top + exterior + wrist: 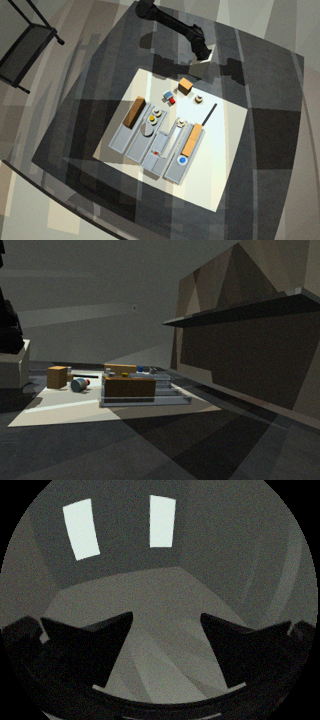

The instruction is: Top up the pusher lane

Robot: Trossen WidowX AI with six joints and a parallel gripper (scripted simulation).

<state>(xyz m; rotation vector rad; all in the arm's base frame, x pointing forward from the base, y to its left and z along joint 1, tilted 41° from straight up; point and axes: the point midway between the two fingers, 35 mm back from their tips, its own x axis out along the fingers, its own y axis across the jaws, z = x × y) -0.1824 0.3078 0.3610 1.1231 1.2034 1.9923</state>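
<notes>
My gripper tip is 32 cm short of the brown box, 4 cm to the left of it and 61 cm above it. The rest, counted from my gripper tip: sprung lane 65 cm ahead, 1 cm to the right, 62 cm below; red mark 69 cm ahead, 2 cm to the right, 57 cm below; black rod 39 cm ahead, 13 cm to the left, 64 cm below.
</notes>
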